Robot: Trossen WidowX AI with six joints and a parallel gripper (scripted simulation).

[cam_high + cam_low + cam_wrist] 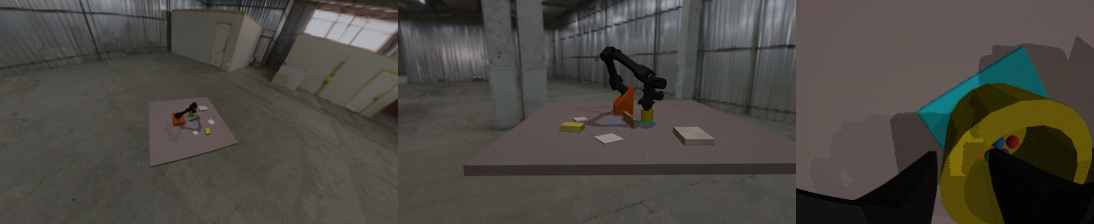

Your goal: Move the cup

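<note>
My gripper tip is 20 mm short of the yellow cup, 10 mm to the left of it and 10 mm above it. The rest, counted from my gripper tip: beige slab (290 mm ahead, 160 mm to the left, 30 mm below); wooden block (110 mm to the right, 50 mm ahead, 30 mm below); teal pad (50 mm below, 30 mm ahead, 10 mm to the right).
</note>
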